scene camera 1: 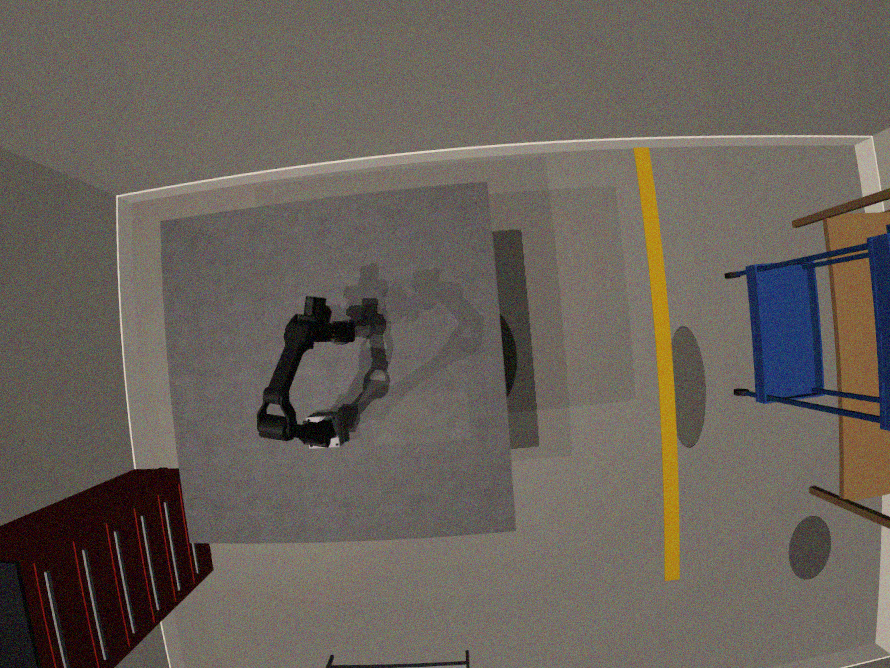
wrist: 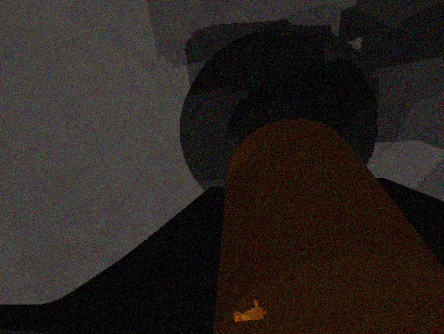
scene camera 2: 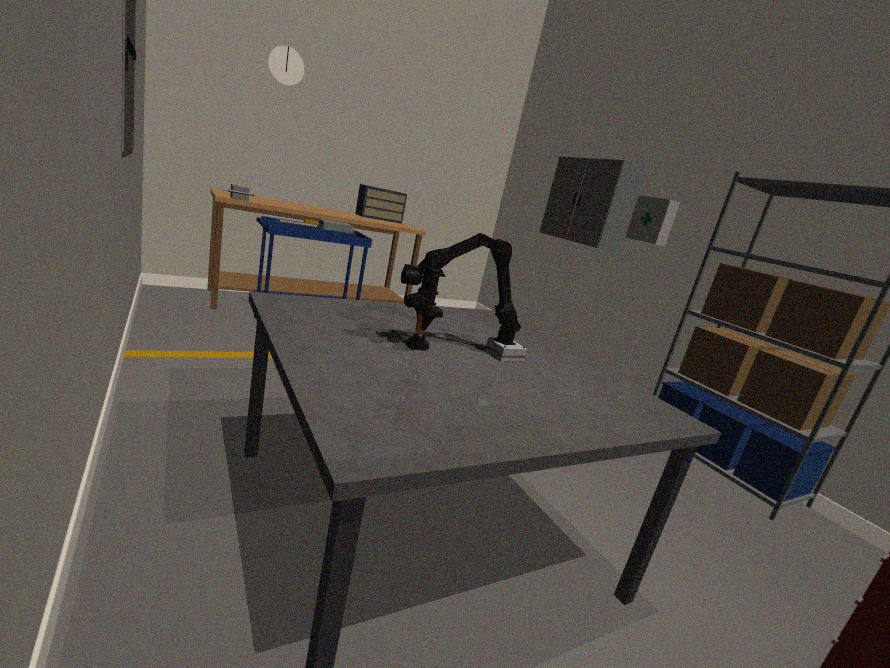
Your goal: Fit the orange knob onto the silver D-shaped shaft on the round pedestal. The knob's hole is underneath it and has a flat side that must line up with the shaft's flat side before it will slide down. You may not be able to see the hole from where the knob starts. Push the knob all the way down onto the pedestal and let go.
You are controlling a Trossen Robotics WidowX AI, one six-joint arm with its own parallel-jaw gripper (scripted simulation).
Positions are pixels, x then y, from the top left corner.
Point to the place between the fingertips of the gripper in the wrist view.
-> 296, 197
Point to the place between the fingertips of the gripper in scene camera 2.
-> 421, 328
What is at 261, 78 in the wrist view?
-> A dark pedestal.
